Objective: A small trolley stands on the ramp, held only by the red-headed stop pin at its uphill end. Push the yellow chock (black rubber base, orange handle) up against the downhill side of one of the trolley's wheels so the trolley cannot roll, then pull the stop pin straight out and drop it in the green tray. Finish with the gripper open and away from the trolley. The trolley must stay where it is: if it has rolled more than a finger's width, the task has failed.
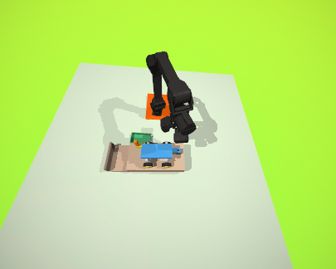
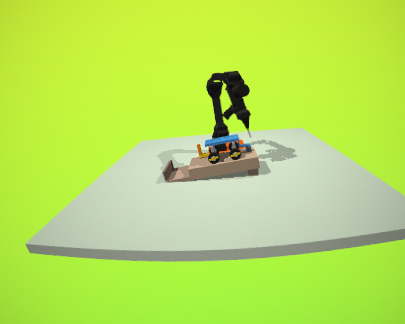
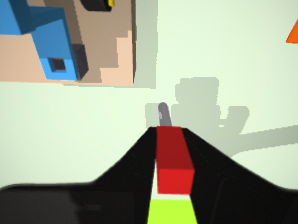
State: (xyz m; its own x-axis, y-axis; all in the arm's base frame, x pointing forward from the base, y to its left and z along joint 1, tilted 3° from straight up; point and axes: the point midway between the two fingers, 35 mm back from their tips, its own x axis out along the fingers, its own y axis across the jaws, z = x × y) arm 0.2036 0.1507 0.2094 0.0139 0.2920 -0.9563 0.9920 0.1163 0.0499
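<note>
Right now my gripper tip is 23 cm to the left of the green tray, 18 cm above it and 1 cm short of it. Also, from my gripper tip: yellow chock: 20 cm to the right, 9 cm below, 7 cm ahead; then blue trolley: 12 cm ahead, 11 cm to the right, 6 cm below; then red-headed stop pin: right at my gripper tip.
</note>
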